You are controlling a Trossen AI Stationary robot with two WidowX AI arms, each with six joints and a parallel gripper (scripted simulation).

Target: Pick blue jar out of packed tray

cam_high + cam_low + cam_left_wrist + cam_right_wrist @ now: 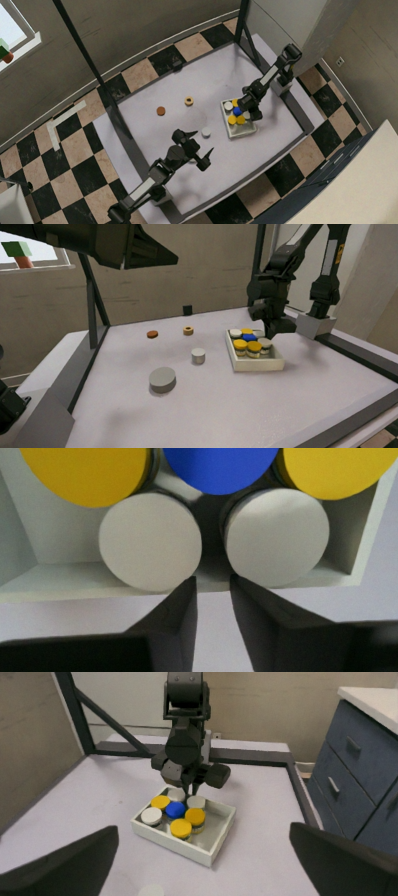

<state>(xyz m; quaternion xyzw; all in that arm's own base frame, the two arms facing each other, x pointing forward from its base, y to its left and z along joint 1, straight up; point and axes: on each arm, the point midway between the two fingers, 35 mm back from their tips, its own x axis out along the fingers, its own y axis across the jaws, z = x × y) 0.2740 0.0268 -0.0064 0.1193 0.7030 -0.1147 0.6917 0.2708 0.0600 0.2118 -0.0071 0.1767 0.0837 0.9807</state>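
My left gripper is now 60 mm to the left of the blue jar, 50 mm above it and 40 mm past it. The rest, counted from my left hand: wide grey disc 390 mm to the right, 60 mm below, 30 mm behind; then tan ring 260 mm behind, 200 mm to the right, 60 mm below; then brown disc 350 mm to the right, 320 mm behind, 70 mm below.
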